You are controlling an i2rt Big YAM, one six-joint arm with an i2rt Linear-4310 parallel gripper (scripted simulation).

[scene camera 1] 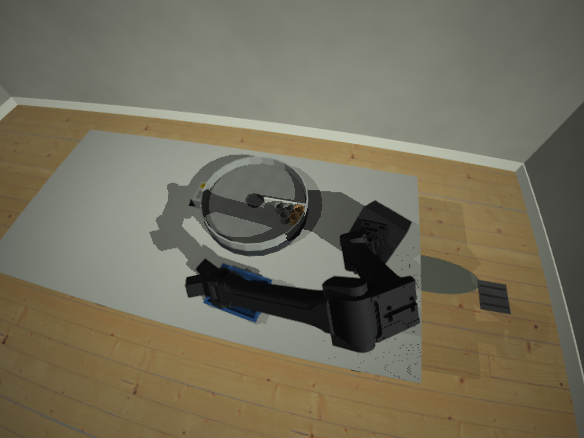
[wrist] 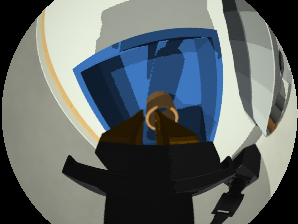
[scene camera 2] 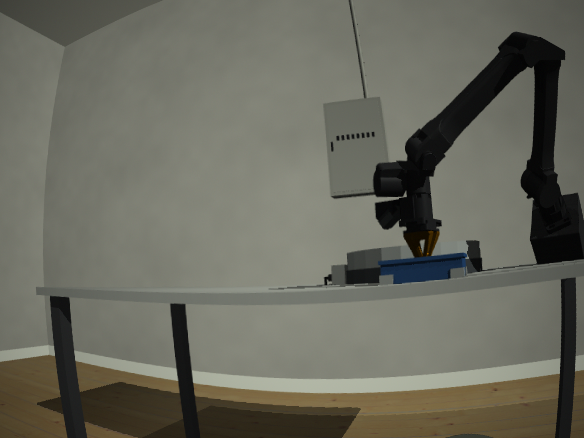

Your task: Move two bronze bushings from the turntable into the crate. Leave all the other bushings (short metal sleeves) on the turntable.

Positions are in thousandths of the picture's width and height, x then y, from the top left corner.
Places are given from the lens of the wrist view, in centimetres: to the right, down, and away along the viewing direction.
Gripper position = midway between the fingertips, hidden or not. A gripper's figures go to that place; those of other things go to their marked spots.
my gripper (wrist: 502, 507): 0, 0, 13
blue crate (wrist: 626, 283): 5, -6, 12
